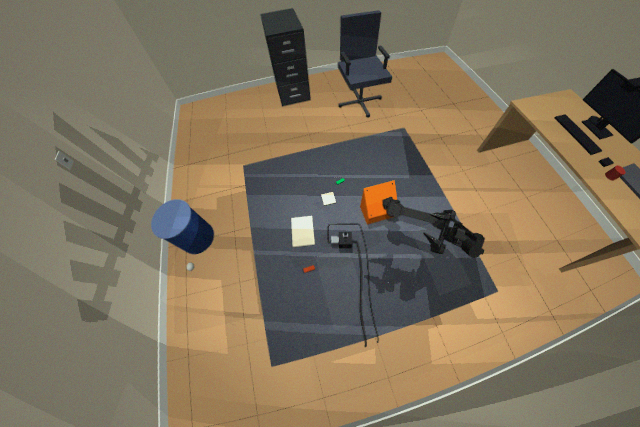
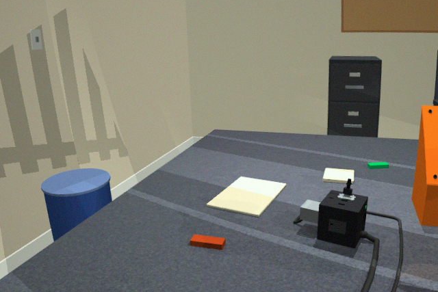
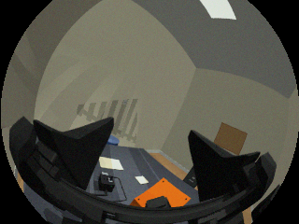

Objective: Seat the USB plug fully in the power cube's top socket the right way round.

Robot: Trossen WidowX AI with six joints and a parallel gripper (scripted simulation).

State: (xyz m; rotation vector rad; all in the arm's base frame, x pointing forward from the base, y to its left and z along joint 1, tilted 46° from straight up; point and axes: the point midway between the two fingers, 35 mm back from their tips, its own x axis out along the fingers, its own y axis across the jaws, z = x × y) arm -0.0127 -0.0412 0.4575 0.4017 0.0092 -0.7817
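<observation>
The usb plug lies 41 cm below my gripper tip, 26 cm ahead of it and 21 cm to the right of it. Round my gripper tip: red block (52 cm ahead, 49 cm below, 10 cm to the right); large cream pad (49 cm below, 49 cm ahead, 34 cm to the right); small cream pad (50 cm to the right, 49 cm below, 27 cm ahead).
</observation>
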